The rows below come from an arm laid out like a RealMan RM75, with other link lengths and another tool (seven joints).
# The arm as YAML. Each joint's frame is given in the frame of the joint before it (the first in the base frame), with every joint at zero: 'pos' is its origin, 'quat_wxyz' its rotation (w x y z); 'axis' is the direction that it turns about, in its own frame. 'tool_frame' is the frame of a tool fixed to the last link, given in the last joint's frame.
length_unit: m
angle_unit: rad
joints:
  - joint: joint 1
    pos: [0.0, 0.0, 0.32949]
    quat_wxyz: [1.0, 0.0, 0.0, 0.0]
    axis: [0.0, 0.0, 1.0]
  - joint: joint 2
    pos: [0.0, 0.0, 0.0]
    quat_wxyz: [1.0, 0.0, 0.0, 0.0]
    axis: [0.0, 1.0, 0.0]
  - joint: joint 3
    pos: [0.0, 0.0, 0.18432]
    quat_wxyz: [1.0, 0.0, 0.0, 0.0]
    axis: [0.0, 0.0, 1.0]
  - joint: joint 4
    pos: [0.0, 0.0, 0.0]
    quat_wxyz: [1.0, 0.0, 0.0, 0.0]
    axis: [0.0, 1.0, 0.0]
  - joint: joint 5
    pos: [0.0, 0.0, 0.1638]
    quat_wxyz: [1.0, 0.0, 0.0, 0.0]
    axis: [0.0, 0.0, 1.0]
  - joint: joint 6
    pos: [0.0, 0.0, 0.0]
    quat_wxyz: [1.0, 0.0, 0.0, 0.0]
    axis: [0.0, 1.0, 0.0]
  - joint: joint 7
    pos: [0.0, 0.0, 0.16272]
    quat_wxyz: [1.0, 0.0, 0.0, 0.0]
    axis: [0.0, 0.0, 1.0]
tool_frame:
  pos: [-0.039, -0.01, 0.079]
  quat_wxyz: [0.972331, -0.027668, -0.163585, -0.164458]
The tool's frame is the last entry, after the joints.
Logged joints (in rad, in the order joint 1, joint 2, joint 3, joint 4, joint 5, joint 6, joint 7), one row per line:
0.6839 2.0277 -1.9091 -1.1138 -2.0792 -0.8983 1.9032
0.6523 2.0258 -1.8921 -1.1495 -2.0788 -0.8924 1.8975
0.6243 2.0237 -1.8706 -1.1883 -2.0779 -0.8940 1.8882
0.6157 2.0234 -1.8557 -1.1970 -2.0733 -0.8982 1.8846
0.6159 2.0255 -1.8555 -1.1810 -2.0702 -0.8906 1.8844
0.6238 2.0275 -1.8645 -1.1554 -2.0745 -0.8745 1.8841
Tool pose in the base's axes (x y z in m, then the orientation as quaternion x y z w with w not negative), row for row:
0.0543 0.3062 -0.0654 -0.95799 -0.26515 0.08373 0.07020
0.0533 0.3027 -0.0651 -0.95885 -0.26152 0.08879 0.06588
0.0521 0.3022 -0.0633 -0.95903 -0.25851 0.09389 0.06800
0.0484 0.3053 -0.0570 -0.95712 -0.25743 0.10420 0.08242
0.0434 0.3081 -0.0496 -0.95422 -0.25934 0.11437 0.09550
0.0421 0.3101 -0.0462 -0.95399 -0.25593 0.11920 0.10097
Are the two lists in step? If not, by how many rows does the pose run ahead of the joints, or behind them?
The pose runs 2 rows behind the joints: the pose in row i belongs to the joints in row i - 2.
